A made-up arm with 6 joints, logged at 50 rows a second.
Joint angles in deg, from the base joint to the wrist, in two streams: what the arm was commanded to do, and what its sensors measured. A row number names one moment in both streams.
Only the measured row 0 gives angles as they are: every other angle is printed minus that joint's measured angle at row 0.
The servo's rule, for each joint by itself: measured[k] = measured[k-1] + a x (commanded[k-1-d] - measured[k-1]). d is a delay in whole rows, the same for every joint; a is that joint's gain. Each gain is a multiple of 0.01, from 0.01 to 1. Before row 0 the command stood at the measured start. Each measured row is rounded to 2 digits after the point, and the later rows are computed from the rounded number. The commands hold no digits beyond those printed.
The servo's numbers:
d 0
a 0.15 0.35 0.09 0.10 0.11 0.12
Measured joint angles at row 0:
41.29, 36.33, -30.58, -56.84, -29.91, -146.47
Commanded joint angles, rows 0 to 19:
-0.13, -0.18, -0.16, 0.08, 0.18, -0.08
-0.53, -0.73, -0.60, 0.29, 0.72, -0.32
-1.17, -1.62, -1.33, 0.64, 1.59, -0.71
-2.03, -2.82, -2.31, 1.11, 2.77, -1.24
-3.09, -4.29, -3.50, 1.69, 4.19, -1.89
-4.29, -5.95, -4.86, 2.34, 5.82, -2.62
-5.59, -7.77, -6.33, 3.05, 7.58, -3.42
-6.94, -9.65, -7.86, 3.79, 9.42, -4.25
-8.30, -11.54, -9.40, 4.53, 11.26, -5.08
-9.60, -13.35, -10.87, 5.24, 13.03, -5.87
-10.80, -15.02, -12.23, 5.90, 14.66, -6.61
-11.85, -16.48, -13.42, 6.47, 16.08, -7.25
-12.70, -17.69, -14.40, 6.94, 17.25, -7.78
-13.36, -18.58, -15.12, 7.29, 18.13, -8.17
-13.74, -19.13, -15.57, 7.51, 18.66, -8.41
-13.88, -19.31, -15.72, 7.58, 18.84, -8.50
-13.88, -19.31, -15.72, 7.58, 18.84, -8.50
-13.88, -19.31, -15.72, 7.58, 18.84, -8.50
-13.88, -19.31, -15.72, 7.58, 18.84, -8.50
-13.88, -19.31, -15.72, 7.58, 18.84, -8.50
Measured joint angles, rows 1 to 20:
-0.02, -0.06, -0.01, 0.01, 0.02, -0.01
-0.10, -0.29, -0.06, 0.04, 0.10, -0.05
-0.26, -0.76, -0.17, 0.10, 0.26, -0.13
-0.53, -1.48, -0.36, 0.20, 0.54, -0.26
-0.91, -2.46, -0.64, 0.35, 0.94, -0.46
-1.42, -3.68, -1.02, 0.55, 1.48, -0.72
-2.05, -5.11, -1.50, 0.80, 2.15, -1.04
-2.78, -6.70, -2.07, 1.10, 2.95, -1.43
-3.61, -8.39, -2.73, 1.44, 3.86, -1.87
-4.51, -10.13, -3.46, 1.82, 4.87, -2.35
-5.45, -11.84, -4.25, 2.23, 5.95, -2.86
-6.41, -13.46, -5.08, 2.65, 7.06, -3.39
-7.35, -14.94, -5.92, 3.08, 8.18, -3.92
-8.25, -16.21, -6.75, 3.50, 9.27, -4.43
-9.07, -17.23, -7.54, 3.90, 10.30, -4.91
-9.79, -17.96, -8.28, 4.27, 11.24, -5.34
-10.40, -18.43, -8.95, 4.60, 12.08, -5.72
-10.92, -18.74, -9.56, 4.90, 12.82, -6.05
-11.36, -18.94, -10.11, 5.17, 13.48, -6.34
-11.74, -19.07, -10.61, 5.41, 14.07, -6.60

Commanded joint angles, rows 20 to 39:
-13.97, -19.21, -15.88, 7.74, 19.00, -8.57
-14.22, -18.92, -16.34, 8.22, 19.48, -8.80
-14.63, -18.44, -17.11, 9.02, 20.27, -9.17
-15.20, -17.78, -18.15, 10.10, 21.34, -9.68
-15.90, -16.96, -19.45, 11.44, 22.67, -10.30
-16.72, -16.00, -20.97, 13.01, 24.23, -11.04
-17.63, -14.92, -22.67, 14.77, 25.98, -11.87
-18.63, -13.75, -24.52, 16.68, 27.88, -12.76
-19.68, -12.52, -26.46, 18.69, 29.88, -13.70
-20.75, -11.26, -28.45, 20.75, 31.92, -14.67
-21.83, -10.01, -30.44, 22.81, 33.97, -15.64
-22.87, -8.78, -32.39, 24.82, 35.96, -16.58
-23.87, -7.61, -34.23, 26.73, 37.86, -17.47
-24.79, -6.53, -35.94, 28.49, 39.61, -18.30
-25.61, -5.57, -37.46, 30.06, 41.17, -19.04
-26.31, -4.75, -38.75, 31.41, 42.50, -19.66
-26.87, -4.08, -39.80, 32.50, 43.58, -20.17
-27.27, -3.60, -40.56, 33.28, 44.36, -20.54
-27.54, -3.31, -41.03, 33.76, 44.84, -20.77
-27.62, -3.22, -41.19, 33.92, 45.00, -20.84
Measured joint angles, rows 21 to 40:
-12.07, -19.12, -11.08, 5.64, 14.61, -6.84
-12.39, -19.05, -11.55, 5.90, 15.15, -7.08
-12.73, -18.84, -12.05, 6.21, 15.71, -7.33
-13.10, -18.47, -12.60, 6.60, 16.33, -7.61
-13.52, -17.94, -13.22, 7.08, 17.03, -7.93
-14.00, -17.26, -13.92, 7.67, 17.82, -8.30
-14.54, -16.44, -14.71, 8.38, 18.72, -8.73
-15.15, -15.50, -15.59, 9.21, 19.73, -9.21
-15.83, -14.46, -16.57, 10.16, 20.85, -9.75
-16.57, -13.34, -17.64, 11.22, 22.07, -10.34
-17.36, -12.17, -18.79, 12.38, 23.38, -10.98
-18.19, -10.98, -20.01, 13.62, 24.76, -11.65
-19.04, -9.80, -21.29, 14.93, 26.20, -12.35
-19.90, -8.66, -22.61, 16.29, 27.68, -13.06
-20.76, -7.58, -23.95, 17.67, 29.16, -13.78
-21.59, -6.59, -25.28, 19.04, 30.63, -14.49
-22.38, -5.71, -26.59, 20.39, 32.05, -15.17
-23.11, -4.97, -27.85, 21.68, 33.40, -15.81
-23.77, -4.39, -29.04, 22.89, 34.66, -16.41
-24.35, -3.98, -30.13, 23.99, 35.80, -16.94

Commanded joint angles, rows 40 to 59:
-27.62, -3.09, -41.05, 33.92, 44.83, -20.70
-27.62, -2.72, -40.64, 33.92, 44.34, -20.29
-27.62, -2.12, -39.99, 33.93, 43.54, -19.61
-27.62, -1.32, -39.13, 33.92, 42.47, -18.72
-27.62, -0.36, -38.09, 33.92, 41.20, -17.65
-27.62, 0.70, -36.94, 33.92, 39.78, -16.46
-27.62, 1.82, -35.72, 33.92, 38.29, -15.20
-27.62, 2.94, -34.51, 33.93, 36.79, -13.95
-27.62, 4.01, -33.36, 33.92, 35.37, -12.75
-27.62, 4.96, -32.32, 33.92, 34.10, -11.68
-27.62, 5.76, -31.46, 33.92, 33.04, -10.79
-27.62, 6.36, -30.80, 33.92, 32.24, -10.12
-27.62, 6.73, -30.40, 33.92, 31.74, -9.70
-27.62, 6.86, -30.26, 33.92, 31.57, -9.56
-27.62, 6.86, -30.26, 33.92, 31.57, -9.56
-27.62, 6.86, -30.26, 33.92, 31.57, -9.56
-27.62, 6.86, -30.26, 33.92, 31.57, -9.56
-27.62, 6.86, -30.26, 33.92, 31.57, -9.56
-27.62, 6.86, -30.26, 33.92, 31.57, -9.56
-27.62, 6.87, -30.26, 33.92, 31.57, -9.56
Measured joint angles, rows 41 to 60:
-24.84, -3.67, -31.11, 24.98, 36.79, -17.39
-25.26, -3.34, -31.97, 25.87, 37.62, -17.74
-25.61, -2.91, -32.69, 26.68, 38.27, -17.96
-25.91, -2.35, -33.27, 27.40, 38.73, -18.05
-26.17, -1.65, -33.70, 28.05, 39.00, -18.00
-26.39, -0.83, -33.99, 28.64, 39.09, -17.82
-26.57, 0.10, -34.15, 29.17, 39.00, -17.51
-26.73, 1.09, -34.18, 29.65, 38.76, -17.08
-26.86, 2.11, -34.11, 30.08, 38.39, -16.56
-26.97, 3.11, -33.95, 30.46, 37.92, -15.97
-27.07, 4.04, -33.73, 30.81, 37.38, -15.35
-27.15, 4.85, -33.47, 31.12, 36.81, -14.72
-27.22, 5.51, -33.19, 31.40, 36.25, -14.12
-27.28, 5.98, -32.93, 31.65, 35.74, -13.57
-27.33, 6.29, -32.69, 31.88, 35.28, -13.09
-27.37, 6.49, -32.47, 32.08, 34.87, -12.67
-27.41, 6.62, -32.27, 32.26, 34.51, -12.30
-27.44, 6.70, -32.09, 32.43, 34.19, -11.97
-27.47, 6.76, -31.93, 32.58, 33.90, -11.68
-27.49, 6.80, -31.78, 32.71, 33.64, -11.43

